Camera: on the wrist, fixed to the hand. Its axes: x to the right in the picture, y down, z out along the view.
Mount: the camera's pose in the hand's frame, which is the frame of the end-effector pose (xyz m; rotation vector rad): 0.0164 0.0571 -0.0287 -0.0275 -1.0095 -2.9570
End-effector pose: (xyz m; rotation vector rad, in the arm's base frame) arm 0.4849 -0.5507 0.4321 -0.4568 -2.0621 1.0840
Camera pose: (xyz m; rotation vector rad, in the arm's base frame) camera 0.4941 -0.4921 0.4033 2.5803 -0.8667 -0.8663
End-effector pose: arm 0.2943 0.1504 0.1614 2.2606 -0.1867 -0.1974
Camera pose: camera 0.3123 0.1320 0.2222 -0.1458 -2.1379 2.0524
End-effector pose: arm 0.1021 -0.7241 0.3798 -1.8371 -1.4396 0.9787
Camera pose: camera 0.1586 -0.7218 0.3459 1.7728 -2.1594 -0.1776
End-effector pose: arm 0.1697 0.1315 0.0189 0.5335 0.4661 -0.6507
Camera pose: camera 0.2127 0.1798 0.0057 0.8847 0.1081 2.5596
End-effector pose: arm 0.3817 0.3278 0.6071 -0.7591 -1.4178 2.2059
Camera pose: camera 0.3848 0.3347 0.5416 1.7097 -0.7816 -0.2410
